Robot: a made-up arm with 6 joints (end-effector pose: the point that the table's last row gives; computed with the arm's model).
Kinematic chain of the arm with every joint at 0, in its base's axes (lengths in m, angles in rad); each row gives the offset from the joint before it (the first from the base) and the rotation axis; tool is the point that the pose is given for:
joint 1: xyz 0 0 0.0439 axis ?
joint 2: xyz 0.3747 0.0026 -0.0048 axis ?
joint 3: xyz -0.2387 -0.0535 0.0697 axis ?
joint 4: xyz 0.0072 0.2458 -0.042 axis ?
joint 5: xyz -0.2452 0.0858 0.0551 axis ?
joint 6: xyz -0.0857 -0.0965 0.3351 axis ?
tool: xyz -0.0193 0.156 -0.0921
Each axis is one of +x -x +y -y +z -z.
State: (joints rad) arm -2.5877 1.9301 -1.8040 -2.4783 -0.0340 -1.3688
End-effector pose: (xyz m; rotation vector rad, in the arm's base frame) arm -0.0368 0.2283 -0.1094 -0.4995 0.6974 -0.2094
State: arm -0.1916 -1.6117 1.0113 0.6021 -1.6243 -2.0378
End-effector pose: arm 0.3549 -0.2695 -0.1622 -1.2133 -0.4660 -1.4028
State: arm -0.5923 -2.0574 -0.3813 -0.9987 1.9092 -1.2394
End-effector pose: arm 0.6515 -0.3994 -0.3947 2.1978 1.7432 0.2041
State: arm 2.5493 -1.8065 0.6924 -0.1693 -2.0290 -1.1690
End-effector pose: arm -0.1611 -0.3026 0.4378 0.4980 1.7178 2.5404
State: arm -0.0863 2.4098 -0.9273 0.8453 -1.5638 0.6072
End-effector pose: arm 0.5083 0.1253 0.4449 1.8975 -1.2857 -0.9644
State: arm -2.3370 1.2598 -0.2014 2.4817 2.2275 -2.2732
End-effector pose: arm -0.5825 0.1011 -0.6905 -0.9265 -1.7464 1.2860
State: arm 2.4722 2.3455 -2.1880 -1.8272 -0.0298 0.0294
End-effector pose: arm -0.2249 0.3390 0.4625 0.0848 1.6003 1.0836
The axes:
joint 1: -y
joint 2: -z
joint 3: -x
joint 4: -z
joint 5: -y
joint 6: +z

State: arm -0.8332 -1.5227 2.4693 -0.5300 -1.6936 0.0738
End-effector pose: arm 0.2520 -0.3060 -0.5990 -2.1210 0.1437 -0.1754
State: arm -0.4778 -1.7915 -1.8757 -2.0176 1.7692 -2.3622
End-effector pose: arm 0.2903 0.0811 -0.1954 -0.6759 -1.9226 -0.0268
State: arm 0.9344 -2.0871 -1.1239 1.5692 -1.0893 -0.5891
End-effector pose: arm -0.0238 -0.0580 0.6511 -0.9033 1.0476 -0.4937
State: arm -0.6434 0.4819 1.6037 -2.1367 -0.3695 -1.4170
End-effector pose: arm 0.1578 0.2382 -0.1861 -1.5919 1.4146 0.8984
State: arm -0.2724 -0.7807 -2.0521 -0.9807 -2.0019 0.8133
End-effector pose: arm 0.4741 -0.4006 0.2462 -0.9485 -0.4110 -2.6235
